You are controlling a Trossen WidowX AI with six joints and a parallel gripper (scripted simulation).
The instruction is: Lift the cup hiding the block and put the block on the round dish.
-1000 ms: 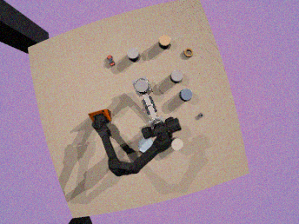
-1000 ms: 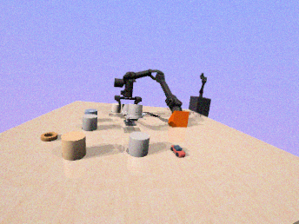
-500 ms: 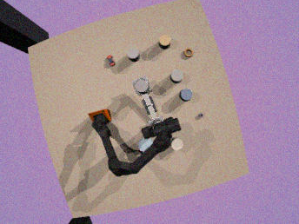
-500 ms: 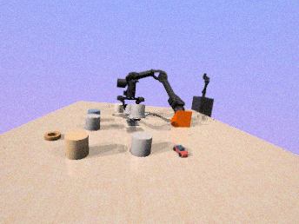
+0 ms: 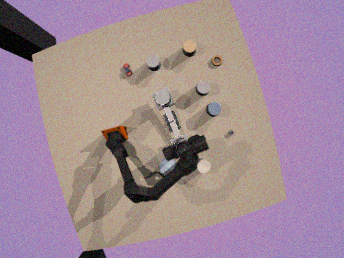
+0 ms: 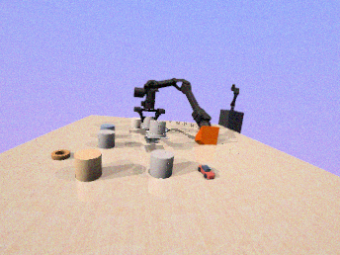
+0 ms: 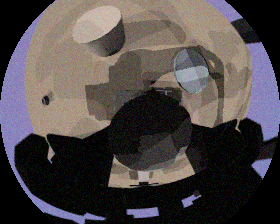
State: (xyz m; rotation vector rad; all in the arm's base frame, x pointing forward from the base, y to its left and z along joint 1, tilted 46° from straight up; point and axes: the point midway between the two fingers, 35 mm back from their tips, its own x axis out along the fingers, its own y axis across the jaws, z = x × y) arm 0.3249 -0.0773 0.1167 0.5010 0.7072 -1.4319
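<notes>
Now: gripper tip 10 mm above the pale bluish block. Round my gripper tip: cream cup: 70 mm ahead, 140 mm to the right, 20 mm below; balance beam: 20 mm behind, 130 mm to the left, 20 mm below; round light-blue dish: 100 mm behind, 100 mm to the right, 50 mm below.
</notes>
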